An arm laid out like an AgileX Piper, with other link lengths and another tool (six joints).
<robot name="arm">
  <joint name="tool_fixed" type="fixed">
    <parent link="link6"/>
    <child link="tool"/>
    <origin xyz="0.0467 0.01 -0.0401" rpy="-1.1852 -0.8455 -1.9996"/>
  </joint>
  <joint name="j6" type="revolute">
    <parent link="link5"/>
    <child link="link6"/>
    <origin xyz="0.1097 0 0.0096" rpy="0 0 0"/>
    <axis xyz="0.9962 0 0.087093"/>
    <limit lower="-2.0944" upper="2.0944"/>
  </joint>
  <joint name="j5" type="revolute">
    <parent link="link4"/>
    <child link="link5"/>
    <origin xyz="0 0 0" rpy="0 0 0"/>
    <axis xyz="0 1 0"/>
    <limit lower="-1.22" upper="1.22"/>
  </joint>
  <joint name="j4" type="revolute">
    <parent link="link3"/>
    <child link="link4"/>
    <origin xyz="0.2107 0 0.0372" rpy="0 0 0"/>
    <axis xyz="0.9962 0 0.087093"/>
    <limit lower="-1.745" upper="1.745"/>
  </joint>
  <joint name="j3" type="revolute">
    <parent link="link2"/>
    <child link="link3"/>
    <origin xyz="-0.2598 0 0.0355" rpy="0 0 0"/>
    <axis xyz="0 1 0"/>
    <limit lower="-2.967" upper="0"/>
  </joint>
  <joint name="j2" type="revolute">
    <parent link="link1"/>
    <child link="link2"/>
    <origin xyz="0 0 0" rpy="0 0 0"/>
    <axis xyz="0 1 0"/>
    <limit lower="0" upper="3.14"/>
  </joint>
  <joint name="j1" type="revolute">
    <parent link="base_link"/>
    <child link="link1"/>
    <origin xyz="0 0 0.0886" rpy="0 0 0"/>
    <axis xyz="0 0 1"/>
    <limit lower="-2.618" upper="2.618"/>
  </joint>
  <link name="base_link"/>
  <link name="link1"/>
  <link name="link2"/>
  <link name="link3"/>
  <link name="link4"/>
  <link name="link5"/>
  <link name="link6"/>
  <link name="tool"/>
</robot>
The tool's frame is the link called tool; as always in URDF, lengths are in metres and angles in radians.
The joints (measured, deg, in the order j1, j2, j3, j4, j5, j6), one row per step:
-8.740, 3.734, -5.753, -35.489, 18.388, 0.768
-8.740, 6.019, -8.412, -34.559, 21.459, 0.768
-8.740, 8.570, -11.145, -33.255, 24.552, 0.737
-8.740, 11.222, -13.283, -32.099, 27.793, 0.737
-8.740, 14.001, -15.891, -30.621, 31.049, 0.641
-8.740, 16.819, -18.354, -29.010, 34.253, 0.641
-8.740, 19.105, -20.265, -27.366, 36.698, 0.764
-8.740, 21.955, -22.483, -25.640, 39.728, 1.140
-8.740, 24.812, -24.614, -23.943, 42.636, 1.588
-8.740, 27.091, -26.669, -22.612, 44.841, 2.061
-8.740, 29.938, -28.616, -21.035, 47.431, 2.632
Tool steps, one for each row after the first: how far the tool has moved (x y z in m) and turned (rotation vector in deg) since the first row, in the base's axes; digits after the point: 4 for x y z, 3 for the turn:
-0.0021, -0.0023, 0.0055, 1.455, 1.942, -1.632
-0.0038, -0.0038, 0.0106, 3.285, 4.087, -3.163
-0.0058, -0.0052, 0.0118, 5.105, 7.089, -4.772
-0.0072, -0.0057, 0.0153, 7.101, 9.807, -6.240
-0.0082, -0.0054, 0.0179, 9.307, 12.670, -7.619
-0.0086, -0.0040, 0.0195, 11.497, 14.920, -8.570
-0.0091, -0.0022, 0.0209, 14.090, 17.855, -9.865
-0.0092, 0.0001, 0.0221, 16.668, 20.799, -11.111
-0.0083, 0.0021, 0.0253, 18.735, 22.682, -12.035
-0.0076, 0.0050, 0.0263, 21.192, 25.552, -13.201

